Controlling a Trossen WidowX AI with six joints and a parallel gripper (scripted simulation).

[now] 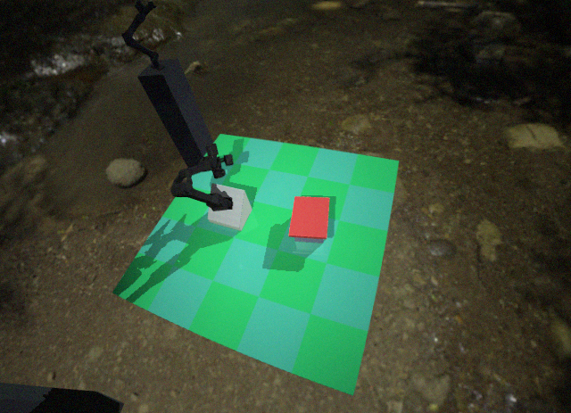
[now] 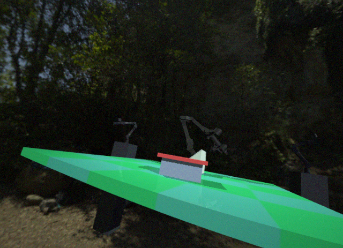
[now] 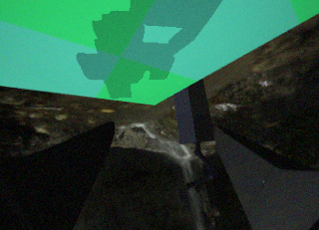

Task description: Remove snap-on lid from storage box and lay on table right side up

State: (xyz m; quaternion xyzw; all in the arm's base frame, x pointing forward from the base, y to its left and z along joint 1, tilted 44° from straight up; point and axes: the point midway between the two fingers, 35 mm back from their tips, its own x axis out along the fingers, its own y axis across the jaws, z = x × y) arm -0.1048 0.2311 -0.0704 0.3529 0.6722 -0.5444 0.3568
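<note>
The red lid lies 59 cm ahead of my gripper tip, 24 cm to the right of it and 10 cm below it. From my gripper tip the other things lie so: storage box (59 cm ahead, 24 cm to the right, 14 cm below).
</note>
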